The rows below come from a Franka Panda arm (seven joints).
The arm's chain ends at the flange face. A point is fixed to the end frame.
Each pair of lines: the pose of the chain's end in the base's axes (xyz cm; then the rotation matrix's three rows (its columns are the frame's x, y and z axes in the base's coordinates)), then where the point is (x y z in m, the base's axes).
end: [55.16 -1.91 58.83], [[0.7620 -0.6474 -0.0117], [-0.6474 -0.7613 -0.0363], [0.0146 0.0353 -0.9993]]
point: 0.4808 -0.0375 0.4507
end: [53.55 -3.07 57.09], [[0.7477 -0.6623 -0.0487], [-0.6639 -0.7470 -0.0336], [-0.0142 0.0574 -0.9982]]
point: 0.4594 -0.0472 0.4359
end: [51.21 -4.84 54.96], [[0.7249 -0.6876 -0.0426], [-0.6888 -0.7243 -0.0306], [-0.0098 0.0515 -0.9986]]
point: 0.4365 -0.0622 0.4141
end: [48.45 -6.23 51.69], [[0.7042 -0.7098 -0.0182], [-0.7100 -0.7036 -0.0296], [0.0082 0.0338 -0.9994]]
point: 0.4119 -0.0739 0.3795
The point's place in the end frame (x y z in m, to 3 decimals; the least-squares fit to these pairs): -0.044 0.055 0.139
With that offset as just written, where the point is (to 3 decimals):
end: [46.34 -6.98 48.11], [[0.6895 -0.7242 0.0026], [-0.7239 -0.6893 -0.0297], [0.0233 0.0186 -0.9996]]
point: 0.394 -0.080 0.342
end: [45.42 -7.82 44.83], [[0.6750 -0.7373 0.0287], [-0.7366 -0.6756 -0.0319], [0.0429 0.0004 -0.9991]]
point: 0.388 -0.087 0.308
